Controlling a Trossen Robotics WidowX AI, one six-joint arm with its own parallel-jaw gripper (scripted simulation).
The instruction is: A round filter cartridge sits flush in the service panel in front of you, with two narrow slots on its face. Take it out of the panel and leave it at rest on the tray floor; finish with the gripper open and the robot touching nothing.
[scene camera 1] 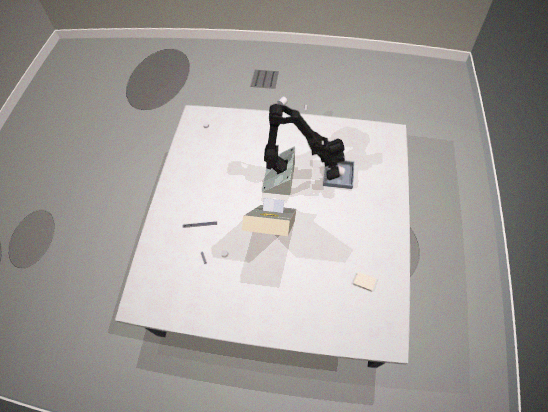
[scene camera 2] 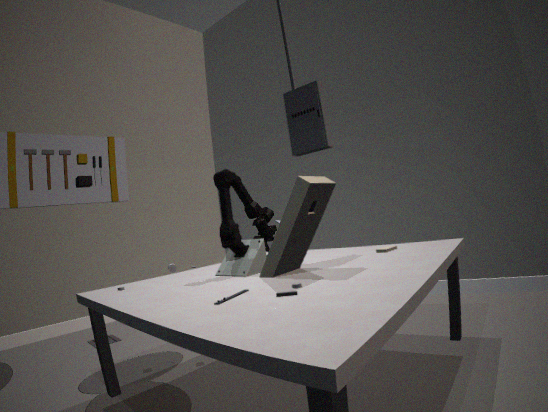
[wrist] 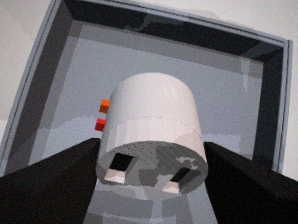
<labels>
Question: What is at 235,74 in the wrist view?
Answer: A blue-grey tray.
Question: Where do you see a round filter cartridge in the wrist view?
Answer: At 151,148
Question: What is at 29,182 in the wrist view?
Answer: My gripper.
</labels>
